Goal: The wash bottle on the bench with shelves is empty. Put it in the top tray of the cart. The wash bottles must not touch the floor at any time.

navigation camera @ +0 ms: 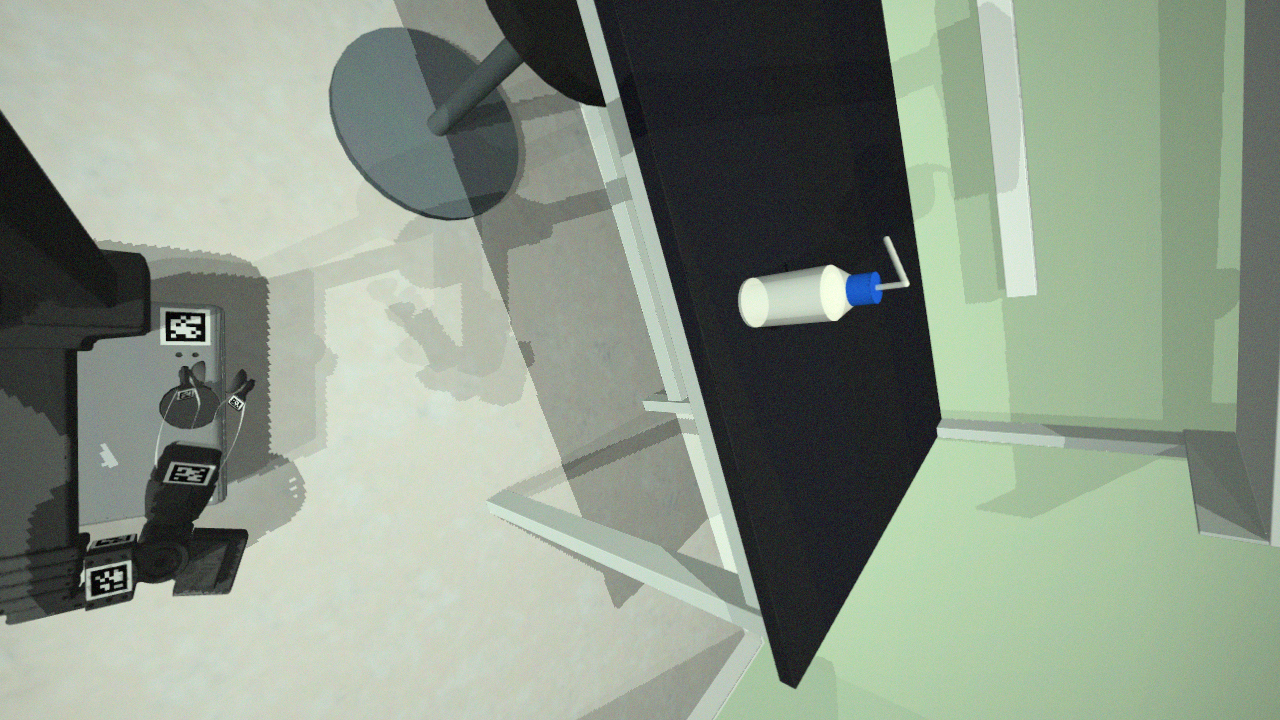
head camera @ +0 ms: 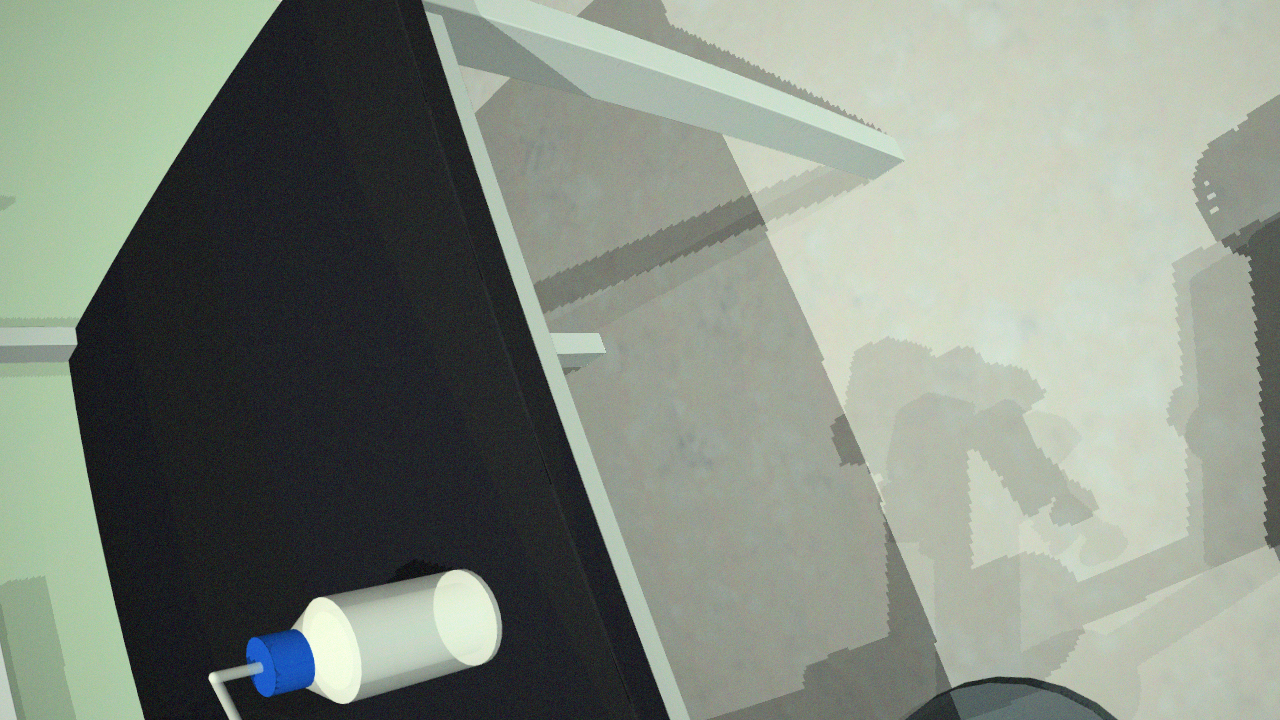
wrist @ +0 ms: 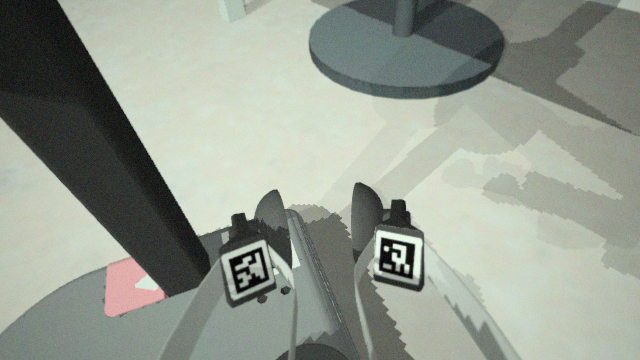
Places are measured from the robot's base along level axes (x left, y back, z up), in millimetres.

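Where they show: gripper, fingertip midpoint: (navigation camera: 221, 367); robot's base, origin of the base link: (navigation camera: 188, 402).
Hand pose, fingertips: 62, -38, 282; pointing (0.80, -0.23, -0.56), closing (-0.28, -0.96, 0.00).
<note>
Each offset is from my fingertips to the top centre of the thing, as dx, dy, dz. "spot": to the spot under its first point. Level surfaces: height alone.
The wash bottle @(+74, -463, +806) (head camera: 402, 631) (navigation camera: 792, 297), whitish and see-through with a blue cap and a bent spout, stands upright on the black top of the bench @(dz +632) (head camera: 313, 358) (navigation camera: 805, 429). Its spout points toward the wall side. My gripper (navigation camera: 217, 379) (wrist: 318, 212) is open, with nothing between its fingertips. It hangs over my own base, low beside the mast, apart from the bench and the bottle. The cart does not show in these views.
A stool's round grey foot (head camera: 1011, 702) (navigation camera: 393, 125) (wrist: 400, 65) stands on the floor near the bench's front edge. The stool's black seat (navigation camera: 559, 40) is partly over that edge. A pale bench leg bar @(spot: -362, -571, +166) (head camera: 716, 107) (navigation camera: 617, 550) runs out along the floor. Green wall lies behind the bench.
</note>
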